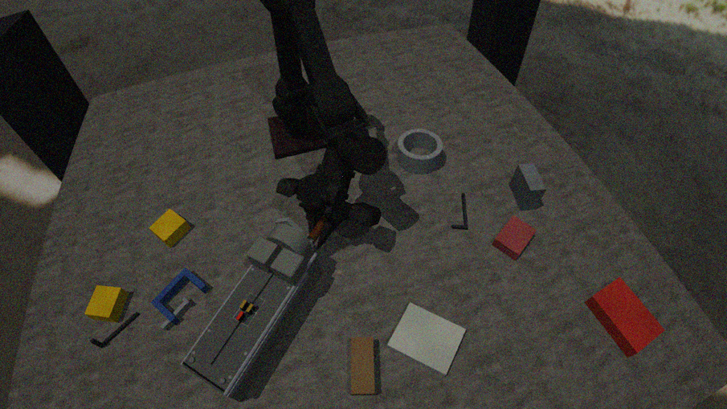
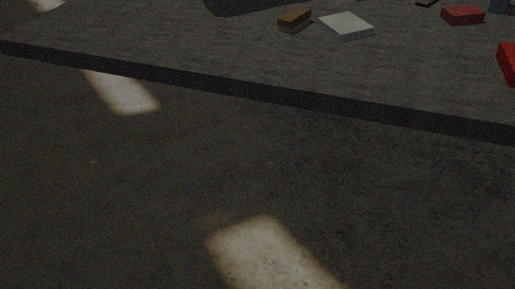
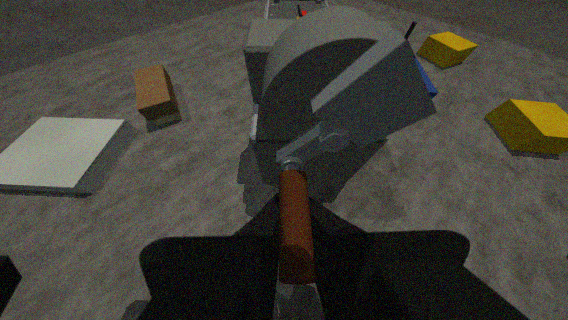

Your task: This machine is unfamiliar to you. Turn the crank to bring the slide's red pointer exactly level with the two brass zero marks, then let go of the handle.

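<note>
Right now my gripper tip is 30 mm below the brown crank handle, 20 mm past it and 10 mm to the right of it. From my gripper tip the other things lie so: white plate: 200 mm ahead, 150 mm to the left, 30 mm below; red pointer: 130 mm to the right, 130 mm ahead, 40 mm above; brown block: 220 mm ahead, 40 mm to the left, 20 mm below.
</note>
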